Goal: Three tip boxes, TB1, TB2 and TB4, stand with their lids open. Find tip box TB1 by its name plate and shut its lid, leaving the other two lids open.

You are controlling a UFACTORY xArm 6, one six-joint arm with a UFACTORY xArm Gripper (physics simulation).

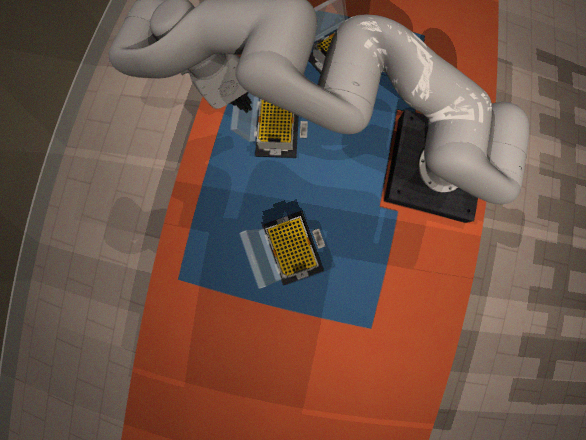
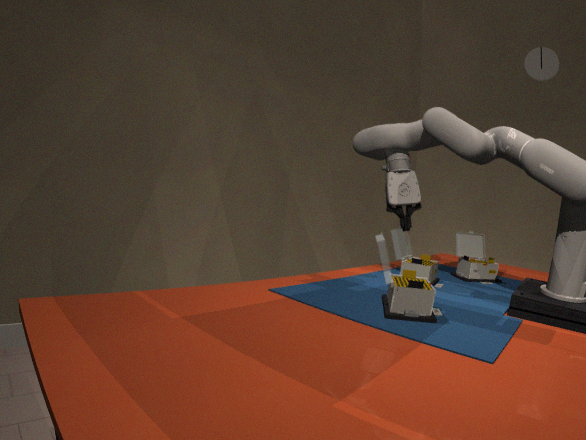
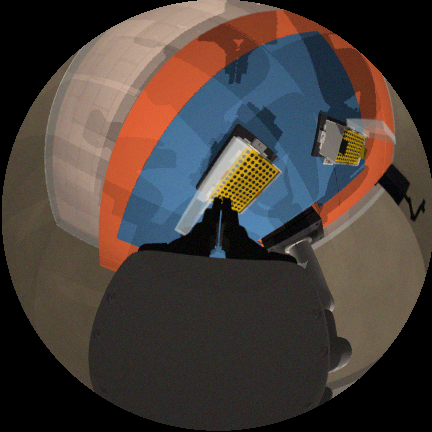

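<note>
Tip box TB1 is the middle box; its name plate is too small to read. Its clear lid stands open on the side away from the robot base. My gripper is shut and empty, fingers pointing down, close above the lid's top edge; contact cannot be told. TB2 is the far box, lid open, partly hidden by the arm. TB4 is the near box, lid open.
The boxes stand on a blue mat on the orange table. The black robot base is on the right. The arm reaches over the mat beside TB2 and TB1.
</note>
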